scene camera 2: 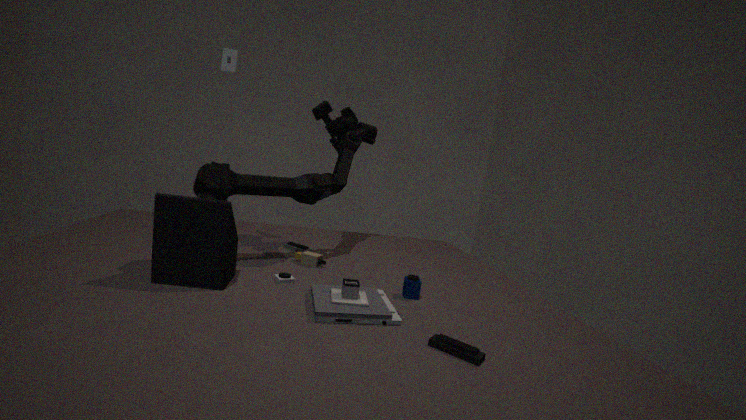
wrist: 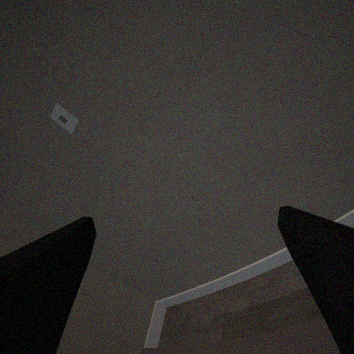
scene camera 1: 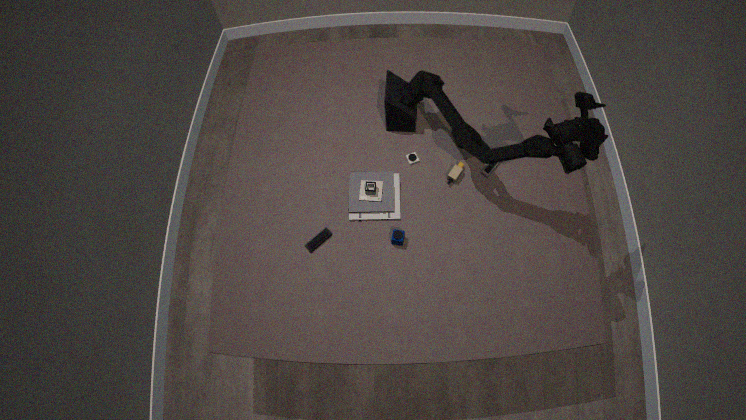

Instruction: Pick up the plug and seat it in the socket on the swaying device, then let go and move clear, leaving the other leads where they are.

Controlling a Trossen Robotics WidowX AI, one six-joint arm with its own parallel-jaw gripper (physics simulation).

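Note:
A cream block (scene camera 1: 455, 172) (scene camera 2: 310, 258) with a yellow end and a dark tip, which looks like the plug, lies on the floor. The device is a grey plate (scene camera 1: 354, 201) (scene camera 2: 324, 306) over a white base (scene camera 1: 397, 200). A small box-shaped socket (scene camera 1: 370, 188) (scene camera 2: 350, 290) with a dark rim stands upright on its cream pad. My gripper (scene camera 1: 605, 121) (wrist: 186, 221) is open and empty, raised high near the right wall, far from plug and socket. Its fingertips are wide apart in the wrist view; they are hard to make out in the second scene view.
A blue block (scene camera 1: 397, 237) (scene camera 2: 411, 288), a black bar (scene camera 1: 318, 240) (scene camera 2: 456, 349), and a white square with a dark disc (scene camera 1: 412, 157) (scene camera 2: 284, 277) lie around the device. A dark flat piece (scene camera 1: 489, 169) (scene camera 2: 297, 245) lies partly under my arm. My arm's base (scene camera 1: 400, 109) (scene camera 2: 193, 242) stands behind.

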